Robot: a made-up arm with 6 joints. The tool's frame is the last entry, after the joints. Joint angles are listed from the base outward.
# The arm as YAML. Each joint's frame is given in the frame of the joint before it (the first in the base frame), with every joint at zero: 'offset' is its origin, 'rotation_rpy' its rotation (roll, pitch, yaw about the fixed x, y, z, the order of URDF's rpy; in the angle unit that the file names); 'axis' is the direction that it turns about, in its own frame. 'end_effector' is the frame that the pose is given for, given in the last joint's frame.
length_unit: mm
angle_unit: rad
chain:
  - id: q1
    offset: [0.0, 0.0, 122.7]
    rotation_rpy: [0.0, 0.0, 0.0]
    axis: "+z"
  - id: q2
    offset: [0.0, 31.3, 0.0]
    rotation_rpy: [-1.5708, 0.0, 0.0]
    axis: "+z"
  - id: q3
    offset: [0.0, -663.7, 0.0]
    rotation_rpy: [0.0, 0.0, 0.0]
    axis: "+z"
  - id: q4
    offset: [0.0, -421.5, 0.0]
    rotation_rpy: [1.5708, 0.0, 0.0]
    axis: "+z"
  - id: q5
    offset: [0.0, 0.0, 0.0]
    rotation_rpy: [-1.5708, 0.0, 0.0]
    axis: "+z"
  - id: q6
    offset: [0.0, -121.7, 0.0]
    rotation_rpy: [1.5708, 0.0, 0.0]
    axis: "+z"
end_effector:
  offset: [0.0, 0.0, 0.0]
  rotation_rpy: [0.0, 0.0, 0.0]
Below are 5 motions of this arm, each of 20 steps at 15 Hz.
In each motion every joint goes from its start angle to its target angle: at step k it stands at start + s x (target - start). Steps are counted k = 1, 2, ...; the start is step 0. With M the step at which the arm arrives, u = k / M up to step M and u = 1 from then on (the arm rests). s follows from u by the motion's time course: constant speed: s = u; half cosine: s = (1 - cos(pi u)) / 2; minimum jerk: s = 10 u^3 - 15 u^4 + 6 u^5.
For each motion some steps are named. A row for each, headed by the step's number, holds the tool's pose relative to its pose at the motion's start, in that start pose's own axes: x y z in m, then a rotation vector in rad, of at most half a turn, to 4 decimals.
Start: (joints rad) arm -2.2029 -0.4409 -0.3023 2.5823 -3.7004 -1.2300
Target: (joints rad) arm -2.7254 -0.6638 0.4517 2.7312 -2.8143 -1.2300
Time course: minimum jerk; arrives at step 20
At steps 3, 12, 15, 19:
3: 0.0064 -0.0024 0.0004 -0.0189 -0.0038 0.0134
12: 0.1628 -0.0202 0.0300 -0.4487 -0.1371 0.2841
15: 0.2097 -0.0091 0.0477 -0.5719 -0.1919 0.3493
19: 0.2308 -0.0012 0.0575 -0.6277 -0.2190 0.3771

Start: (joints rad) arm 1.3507 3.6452 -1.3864 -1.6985 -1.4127 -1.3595
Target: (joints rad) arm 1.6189 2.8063 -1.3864 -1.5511 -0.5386 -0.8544
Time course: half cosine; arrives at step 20
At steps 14, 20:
14: 0.5815 0.1862 0.0710 -0.3180 0.5299 -0.1915
20: 0.7419 0.1517 0.0966 -0.2912 0.7337 -0.1964

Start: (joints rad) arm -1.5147 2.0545 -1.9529 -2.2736 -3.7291 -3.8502
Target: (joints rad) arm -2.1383 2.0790 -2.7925 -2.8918 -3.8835 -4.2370
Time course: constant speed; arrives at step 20
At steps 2, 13, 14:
2: 0.0239 0.0261 0.0302 0.0119 -0.0457 0.0966
13: 0.0661 0.1611 0.2061 0.0967 -0.3082 0.6169
14: 0.0636 0.1708 0.2220 0.1082 -0.3321 0.6626

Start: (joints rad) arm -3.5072 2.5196 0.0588 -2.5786 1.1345 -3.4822
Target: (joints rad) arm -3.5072 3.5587 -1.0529 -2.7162 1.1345 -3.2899
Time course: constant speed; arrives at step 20
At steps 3, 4, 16, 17, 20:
3: 0.0472 -0.0364 -0.0766 -0.0170 -0.0155 0.0253
4: 0.0598 -0.0496 -0.1034 -0.0228 -0.0206 0.0337
16: 0.0753 -0.2294 -0.4465 -0.0947 -0.0782 0.1328
17: 0.0651 -0.2449 -0.4744 -0.1009 -0.0827 0.1409
20: 0.0243 -0.2903 -0.5547 -0.1197 -0.0959 0.1650

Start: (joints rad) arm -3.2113 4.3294 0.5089 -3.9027 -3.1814 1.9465
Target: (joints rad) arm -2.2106 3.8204 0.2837 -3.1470 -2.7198 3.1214
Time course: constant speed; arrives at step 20
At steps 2, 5, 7, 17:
2: 0.0817 -0.0664 0.0182 -0.0195 -0.1253 0.0309
5: 0.1960 -0.1612 0.0667 -0.0675 -0.3228 0.1006
7: 0.2659 -0.2192 0.1117 -0.1132 -0.4581 0.1619
17: 0.5320 -0.4029 0.4403 -0.5115 -1.1151 0.6109

